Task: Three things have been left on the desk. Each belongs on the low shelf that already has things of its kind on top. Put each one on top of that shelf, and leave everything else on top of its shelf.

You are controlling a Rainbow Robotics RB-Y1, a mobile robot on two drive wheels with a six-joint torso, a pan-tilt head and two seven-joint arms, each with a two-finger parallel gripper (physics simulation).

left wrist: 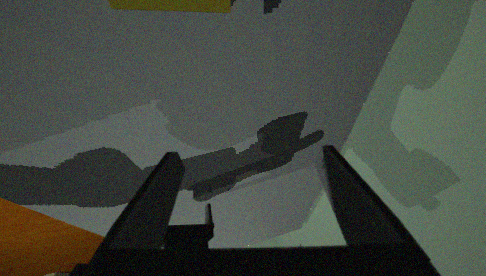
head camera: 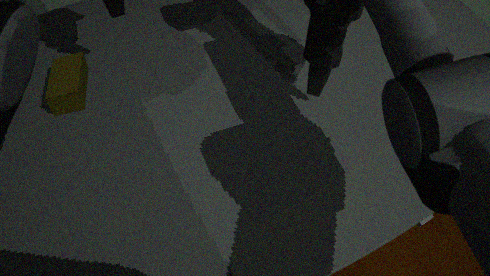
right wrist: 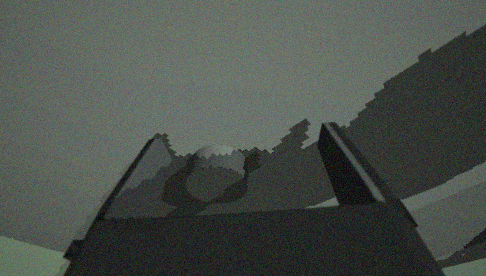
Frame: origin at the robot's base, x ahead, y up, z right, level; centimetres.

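Seen in the pictures: left gripper, fingertip midpoint: [left wrist: 248,157]; right gripper, fingertip midpoint: [left wrist: 188,204] [head camera: 316,71] [right wrist: 240,141].
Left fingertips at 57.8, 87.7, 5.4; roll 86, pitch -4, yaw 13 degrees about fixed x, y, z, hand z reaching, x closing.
Observation:
A point is followed by its place in that frame, as x, y, z.
A yellow block [head camera: 67,85] @[52.4, 76.6, -6.0] [left wrist: 170,5] @[54.8, 76.6, -3.8] rests on the pale desk [head camera: 175,130] @[39.9, 72.1, 9.2] at the left of the head view and the top edge of the left wrist view. A grey rounded object [head camera: 294,51] @[47.0, 74.5, 32.6] [right wrist: 216,172] @[44.9, 74.5, 33.0], partly in shadow, lies on the desk; in the right wrist view it shows between the spread fingers, nearer the left one in the picture, not gripped. My right gripper [head camera: 320,82] @[41.6, 74.3, 33.7] [right wrist: 240,141] @[41.6, 74.3, 33.7] is open beside it. My left gripper [left wrist: 248,157] @[57.8, 87.7, 5.4] is open and empty above the desk. The third desk item and the low shelves cannot be made out.
Dark arm shadows [head camera: 285,170] @[28.1, 72.1, 20.9] cross the desk. An orange-brown surface [head camera: 410,245] @[9.7, 0.1, 81.6] [left wrist: 40,230] @[-160.1, 0.1, 137.5] lies beyond the desk edge. A pale green surface [left wrist: 440,125] @[92.7, 83.1, 16.5] lies past the other edge. My right arm [head camera: 407,125] @[17.0, 95.4, 21.9] spans the right of the head view. The picture is dim.

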